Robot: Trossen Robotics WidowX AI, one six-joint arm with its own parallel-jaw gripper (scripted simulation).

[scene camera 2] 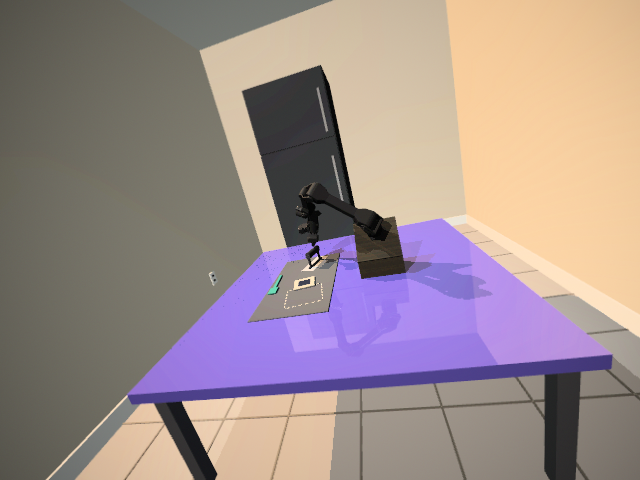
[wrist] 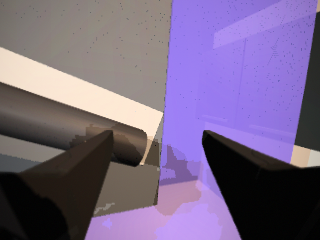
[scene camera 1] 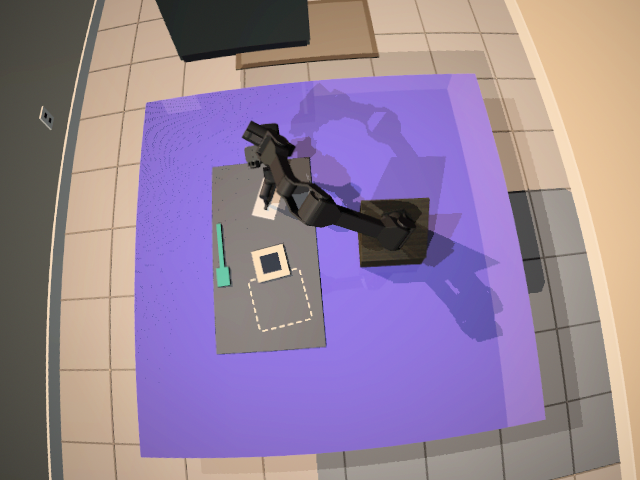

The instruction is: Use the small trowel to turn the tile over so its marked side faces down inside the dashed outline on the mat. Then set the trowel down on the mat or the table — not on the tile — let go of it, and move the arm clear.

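Observation:
I can see a tile [scene camera 1: 270, 263], though in the wrist view the tile is out of frame. My gripper [wrist: 158, 136] is open and holds nothing.

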